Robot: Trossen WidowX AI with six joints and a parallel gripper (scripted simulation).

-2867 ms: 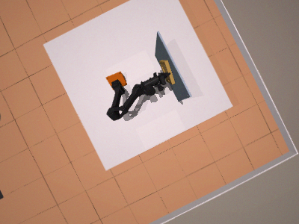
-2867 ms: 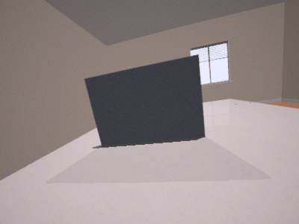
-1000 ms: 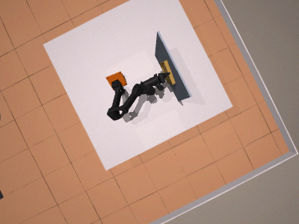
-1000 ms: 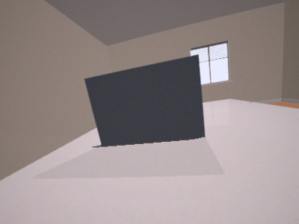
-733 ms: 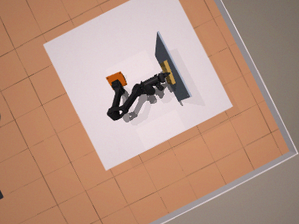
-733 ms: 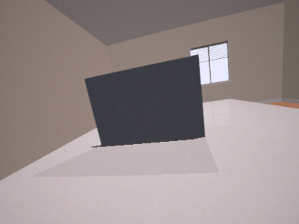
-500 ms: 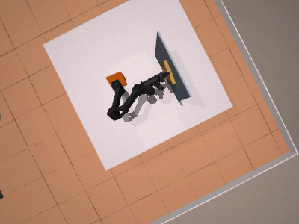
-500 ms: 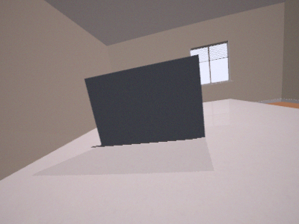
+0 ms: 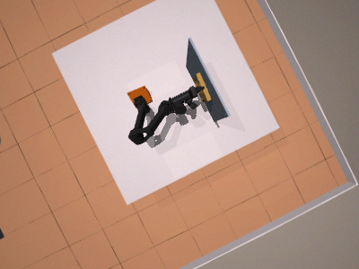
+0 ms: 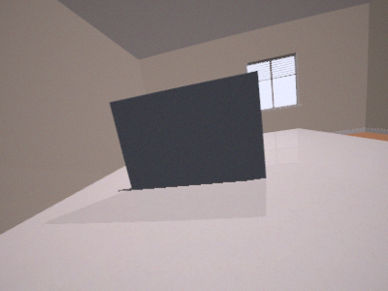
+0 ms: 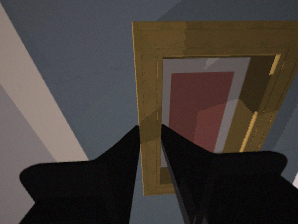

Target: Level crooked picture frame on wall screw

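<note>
Right now the picture frame is 5 cm below my gripper tip, 1 cm to the left of it and 1 cm ahead of it. From my gripper tip the other things lie so: wall panel: 7 cm below, 2 cm to the left, 2 cm ahead.
</note>
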